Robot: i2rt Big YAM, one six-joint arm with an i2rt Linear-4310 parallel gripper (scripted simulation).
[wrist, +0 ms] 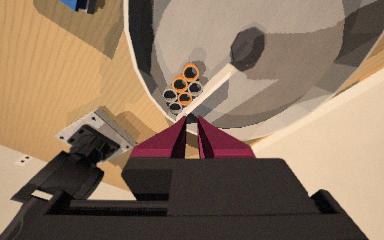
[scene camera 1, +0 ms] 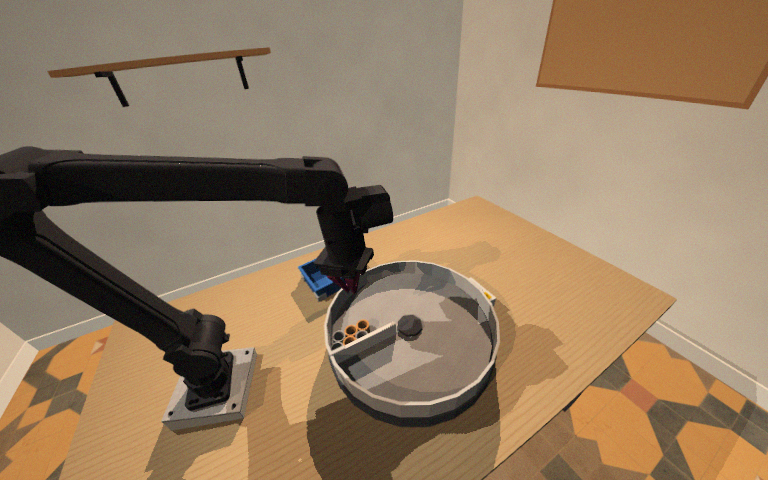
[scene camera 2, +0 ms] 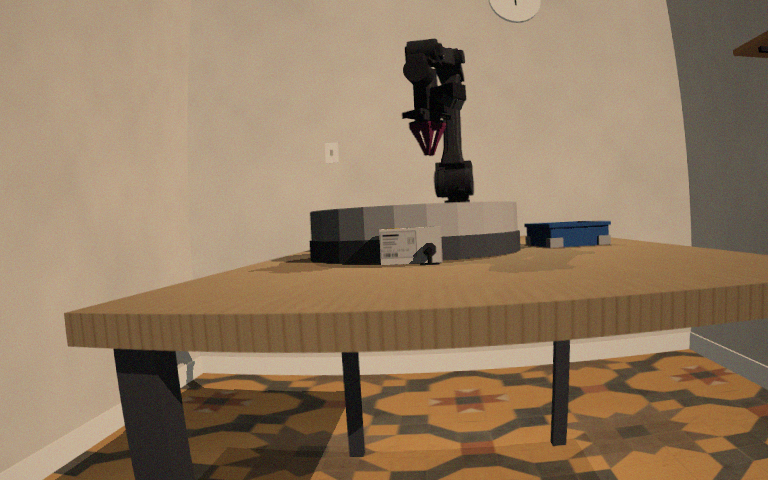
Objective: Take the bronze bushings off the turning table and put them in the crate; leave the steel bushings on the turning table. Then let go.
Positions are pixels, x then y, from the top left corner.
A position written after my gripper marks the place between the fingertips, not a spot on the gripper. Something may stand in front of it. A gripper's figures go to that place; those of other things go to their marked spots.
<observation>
My gripper (scene camera 1: 352, 291) is 59 cm from the lens. A crate (scene camera 1: 323, 287) is 85 cm from the lens. A round grey turning table (scene camera 1: 452, 349) is 69 cm from the lens. The marked spots on the crate and the round grey turning table are 42 cm apart.
</observation>
